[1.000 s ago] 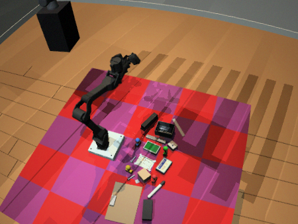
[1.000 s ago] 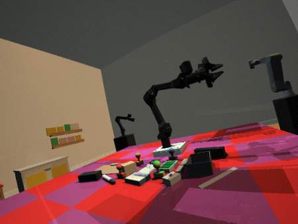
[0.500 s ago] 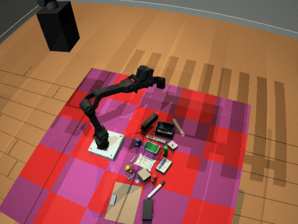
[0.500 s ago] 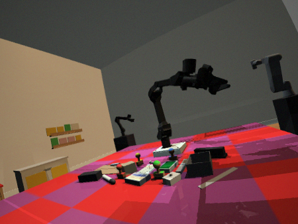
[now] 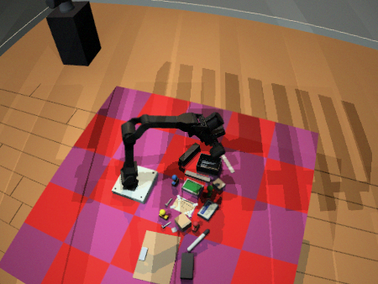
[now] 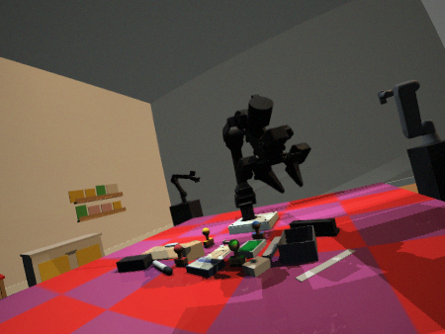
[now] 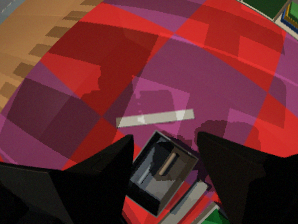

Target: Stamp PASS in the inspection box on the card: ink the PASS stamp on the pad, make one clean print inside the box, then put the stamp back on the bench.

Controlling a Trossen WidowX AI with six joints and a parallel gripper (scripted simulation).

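The green-knobbed stamp lies 1 cm behind my gripper tip, 17 cm to the right of it and 14 cm below it. Round my gripper tip: green ink pad 10 cm behind, 15 cm to the right, 16 cm below; then blue-knobbed stamp 19 cm behind, 15 cm to the right, 14 cm below; then ruler 4 cm ahead, 3 cm to the left, 16 cm below.
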